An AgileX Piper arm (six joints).
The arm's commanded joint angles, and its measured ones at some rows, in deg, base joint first. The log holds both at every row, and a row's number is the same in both.
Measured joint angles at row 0: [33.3, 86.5, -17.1, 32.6, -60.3, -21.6]
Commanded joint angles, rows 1 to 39: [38.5, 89.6, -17.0, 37.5, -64.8, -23.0]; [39.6, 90.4, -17.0, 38.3, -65.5, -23.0]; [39.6, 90.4, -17.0, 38.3, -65.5, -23.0]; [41.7, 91.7, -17.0, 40.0, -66.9, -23.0]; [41.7, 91.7, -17.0, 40.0, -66.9, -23.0]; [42.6, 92.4, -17.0, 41.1, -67.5, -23.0]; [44.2, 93.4, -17.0, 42.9, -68.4, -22.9]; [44.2, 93.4, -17.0, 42.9, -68.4, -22.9]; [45.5, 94.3, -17.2, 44.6, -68.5, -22.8]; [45.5, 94.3, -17.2, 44.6, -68.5, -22.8]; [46.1, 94.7, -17.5, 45.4, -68.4, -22.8]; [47.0, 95.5, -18.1, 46.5, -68.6, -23.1]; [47.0, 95.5, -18.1, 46.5, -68.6, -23.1]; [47.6, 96.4, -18.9, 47.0, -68.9, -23.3]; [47.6, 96.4, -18.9, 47.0, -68.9, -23.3]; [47.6, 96.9, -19.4, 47.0, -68.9, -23.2]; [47.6, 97.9, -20.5, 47.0, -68.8, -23.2]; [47.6, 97.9, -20.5, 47.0, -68.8, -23.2]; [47.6, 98.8, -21.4, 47.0, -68.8, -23.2]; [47.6, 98.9, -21.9, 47.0, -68.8, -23.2]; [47.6, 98.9, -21.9, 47.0, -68.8, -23.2]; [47.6, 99.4, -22.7, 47.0, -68.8, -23.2]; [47.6, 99.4, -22.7, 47.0, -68.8, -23.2]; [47.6, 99.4, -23.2, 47.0, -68.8, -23.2]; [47.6, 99.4, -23.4, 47.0, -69.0, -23.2]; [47.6, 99.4, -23.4, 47.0, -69.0, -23.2]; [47.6, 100.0, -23.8, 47.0, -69.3, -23.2]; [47.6, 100.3, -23.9, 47.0, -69.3, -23.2]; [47.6, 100.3, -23.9, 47.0, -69.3, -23.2]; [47.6, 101.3, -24.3, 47.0, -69.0, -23.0]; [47.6, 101.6, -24.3, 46.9, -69.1, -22.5]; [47.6, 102.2, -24.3, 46.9, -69.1, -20.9]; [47.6, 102.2, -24.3, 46.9, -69.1, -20.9]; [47.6, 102.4, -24.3, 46.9, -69.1, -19.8]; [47.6, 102.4, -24.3, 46.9, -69.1, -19.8]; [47.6, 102.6, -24.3, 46.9, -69.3, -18.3]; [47.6, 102.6, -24.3, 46.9, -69.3, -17.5]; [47.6, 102.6, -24.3, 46.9, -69.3, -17.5]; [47.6, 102.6, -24.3, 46.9, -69.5, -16.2]
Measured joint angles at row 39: [47.3, 102.6, -23.8, 47.0, -68.7, -18.6]
